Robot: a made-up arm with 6 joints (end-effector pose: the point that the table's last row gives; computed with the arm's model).
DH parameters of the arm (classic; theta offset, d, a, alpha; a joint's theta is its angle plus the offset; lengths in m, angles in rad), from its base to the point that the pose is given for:
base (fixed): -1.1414 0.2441 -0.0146 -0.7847
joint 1: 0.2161 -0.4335 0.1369 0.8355
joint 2: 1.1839 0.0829 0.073 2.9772
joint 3: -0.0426 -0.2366 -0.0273 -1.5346
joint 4: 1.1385 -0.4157 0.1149 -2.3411
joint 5: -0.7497 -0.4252 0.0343 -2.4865
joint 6: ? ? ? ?
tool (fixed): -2.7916 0.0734 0 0
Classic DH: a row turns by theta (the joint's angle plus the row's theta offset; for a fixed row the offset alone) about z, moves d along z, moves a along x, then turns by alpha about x.
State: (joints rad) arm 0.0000 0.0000 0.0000 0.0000 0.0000 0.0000
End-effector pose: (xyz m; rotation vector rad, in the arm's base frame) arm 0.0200 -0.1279 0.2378 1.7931 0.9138 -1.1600
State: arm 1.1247 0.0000 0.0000 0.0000 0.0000 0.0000
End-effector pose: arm 0.0829 -0.0322 0.1409 1.4662 2.2012 -0.6251
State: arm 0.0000 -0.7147 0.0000 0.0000 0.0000 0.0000
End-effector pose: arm 0.0640 -0.3064 0.2073 2.1160 0.3102 -1.7038
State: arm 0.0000 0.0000 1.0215 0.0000 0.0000 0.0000
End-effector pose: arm 0.0297 -0.3079 0.2378 2.3165 -0.0913 -1.7331
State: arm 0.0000 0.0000 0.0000 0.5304 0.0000 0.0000
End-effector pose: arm -0.0064 -0.1380 0.3397 2.0666 0.6692 -0.6079
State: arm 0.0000 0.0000 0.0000 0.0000 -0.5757 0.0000
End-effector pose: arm 0.0095 -0.1006 0.1691 2.3874 0.8944 -0.8003
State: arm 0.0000 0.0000 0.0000 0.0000 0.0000 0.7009
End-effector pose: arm 0.0200 -0.1070 0.1948 2.3286 1.4413 -0.8897
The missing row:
joint 6: -0.2776 -0.0795 0.0128 -1.9407
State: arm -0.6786 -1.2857 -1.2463 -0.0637 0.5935 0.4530
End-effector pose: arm -0.0676 -0.2126 0.3270 1.6789 0.5290 -1.8515
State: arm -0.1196 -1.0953 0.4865 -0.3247 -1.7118 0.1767
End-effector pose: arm 0.0473 -0.4712 0.0065 -2.3999 1.7856 -0.2472
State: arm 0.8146 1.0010 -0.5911 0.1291 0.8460 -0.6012
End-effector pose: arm -0.2466 -0.2793 0.3833 0.5744 0.6357 0.9496
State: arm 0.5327 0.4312 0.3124 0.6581 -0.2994 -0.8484
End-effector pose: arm -0.0191 -0.1610 0.3388 2.0996 0.6070 -0.5255
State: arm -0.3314 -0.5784 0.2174 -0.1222 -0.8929 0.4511
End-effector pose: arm 0.0437 -0.3004 0.1401 3.0397 -0.4198 -0.2085
